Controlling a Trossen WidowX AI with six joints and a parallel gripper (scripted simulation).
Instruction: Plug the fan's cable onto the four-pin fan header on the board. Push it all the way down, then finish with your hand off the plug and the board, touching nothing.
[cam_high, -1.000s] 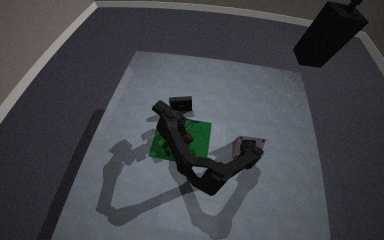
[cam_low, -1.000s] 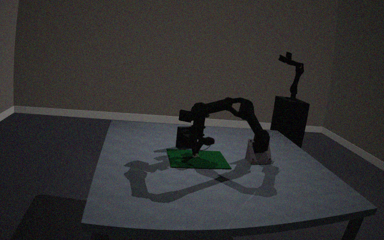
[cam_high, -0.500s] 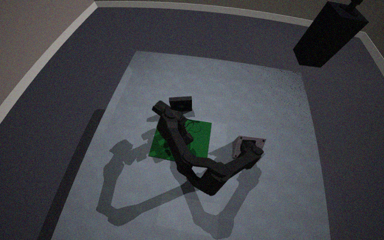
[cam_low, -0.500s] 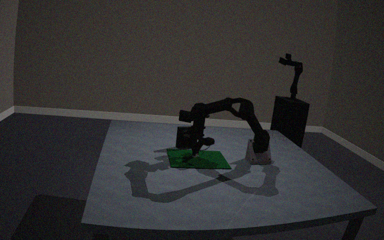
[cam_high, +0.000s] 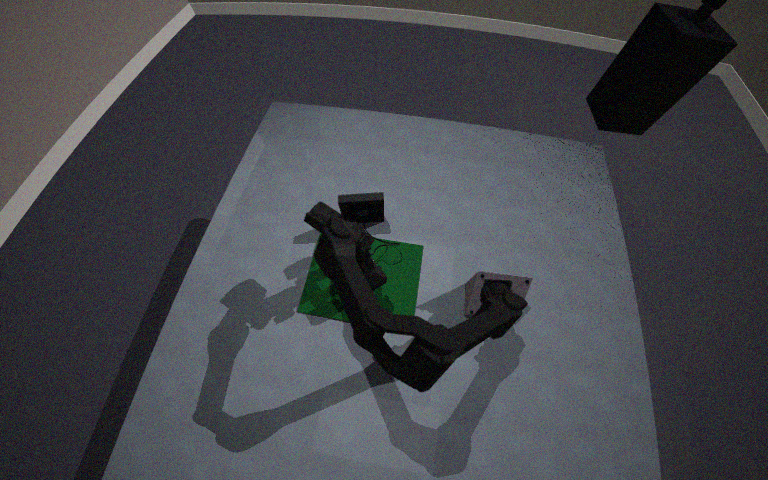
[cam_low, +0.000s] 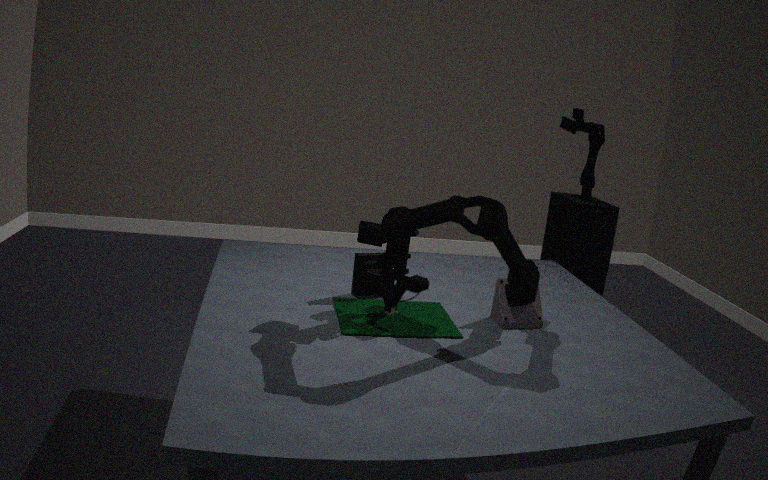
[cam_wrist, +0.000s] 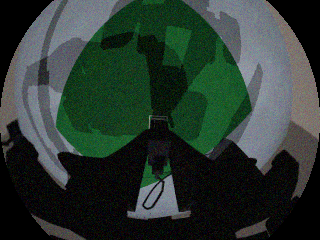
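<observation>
Right now my gripper tip is 2 cm above the pale four-pin header. Also, from my gripper tip: green board 1 cm behind, 3 cm to the left, 4 cm below; black fan 1 cm ahead, 14 cm to the right, 4 cm above.
</observation>
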